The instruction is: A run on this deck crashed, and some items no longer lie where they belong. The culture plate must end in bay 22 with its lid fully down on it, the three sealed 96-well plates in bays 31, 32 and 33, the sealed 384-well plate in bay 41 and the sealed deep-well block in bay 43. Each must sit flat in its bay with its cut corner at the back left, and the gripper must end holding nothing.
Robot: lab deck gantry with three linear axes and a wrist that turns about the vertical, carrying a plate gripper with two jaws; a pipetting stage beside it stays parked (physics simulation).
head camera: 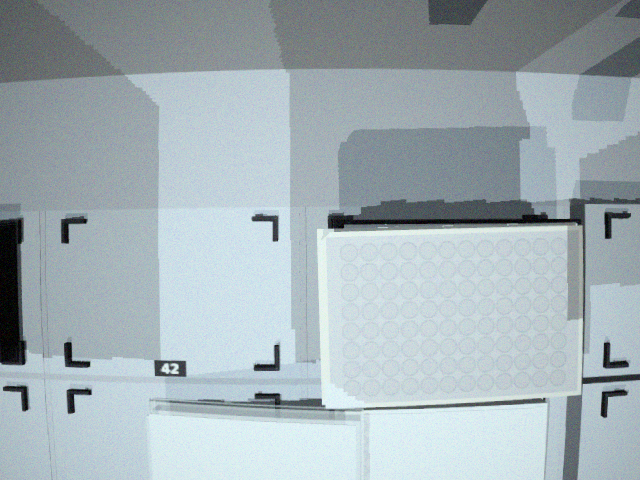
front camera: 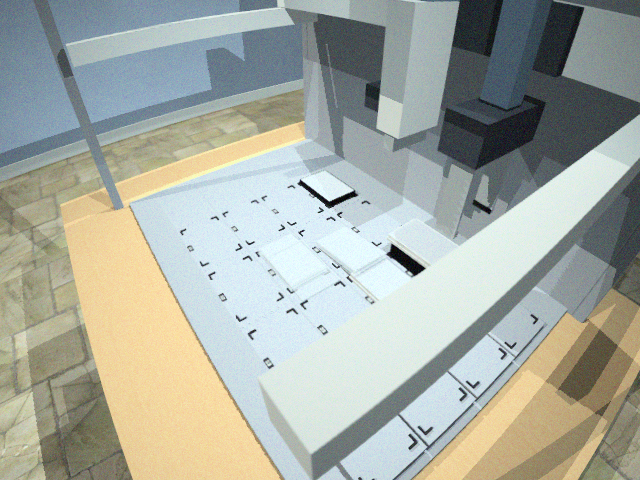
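Pixels of known places: gripper, fingertip midpoint: (front camera: 465,219); robot's base, origin of the base link: (front camera: 181,232).
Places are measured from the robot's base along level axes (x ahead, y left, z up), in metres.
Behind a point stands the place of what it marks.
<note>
My gripper (front camera: 465,219) {x 0.450, y 0.350, z 0.158 m} hangs under its dark head at the right of the front view, jaws apart with no plate visible between them; it does not show in the head view. A white-topped black plate (front camera: 328,187) {x 0.076, y 0.360, z 0.014 m} sits at back left, in bay 41. In bay 43, a white plate with 96 round wells (front camera: 426,240) {x 0.382, y 0.363, z 0.056 m} (head camera: 449,315) {x 0.379, y 0.360, z 0.056 m} appears to rest slightly turned on a tall black block (front camera: 405,259) {x 0.371, y 0.323, z 0.019 m}. A pale plate with a glassy rim (front camera: 351,250) {x 0.290, y 0.252, z 0.023 m} (head camera: 255,446) {x 0.283, y 0.281, z 0.022 m} lies right of bay 32's marks, beside another pale plate (front camera: 382,279) {x 0.378, y 0.253, z 0.014 m} (head camera: 454,441) {x 0.397, y 0.278, z 0.014 m}. One more pale plate (front camera: 294,260) {x 0.243, y 0.147, z 0.020 m} lies around bay 22. Lid seating is unclear.
Bay 42's label (head camera: 170,368) {x 0.228, y 0.318, z 0.000 m} and corner marks show left of the tall stack. A white column (front camera: 413,72) {x 0.347, y 0.288, z 0.375 m} hangs left of the dark gripper head (front camera: 485,131). A pale beam (front camera: 439,330) {x 0.630, y -0.024, z 0.400 m} crosses the front view and hides part of the deck. The back wall stands close behind the rear bays.
</note>
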